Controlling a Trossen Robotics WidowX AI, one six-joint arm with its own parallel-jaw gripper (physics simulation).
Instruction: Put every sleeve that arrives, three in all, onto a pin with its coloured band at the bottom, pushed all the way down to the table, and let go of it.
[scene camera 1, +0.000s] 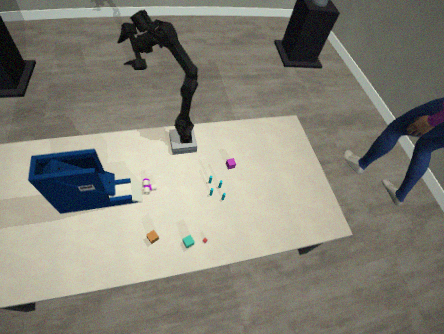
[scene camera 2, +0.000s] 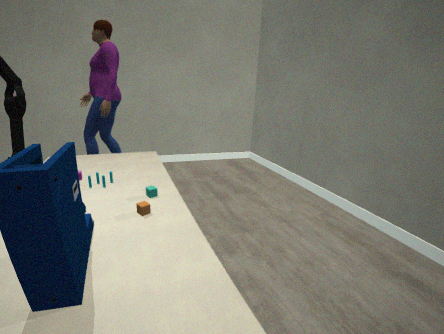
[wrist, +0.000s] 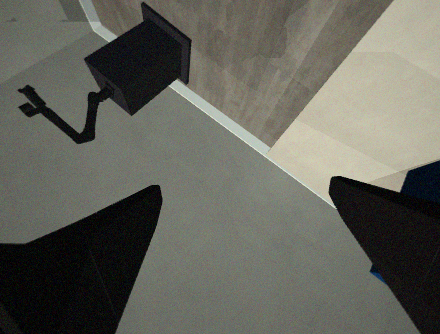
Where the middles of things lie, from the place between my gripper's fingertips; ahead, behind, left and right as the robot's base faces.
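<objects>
Picture the blue dispenser (scene camera 2: 52, 245) for me: my hand is well short of it, a good way to the left of it and far above it.
</objects>
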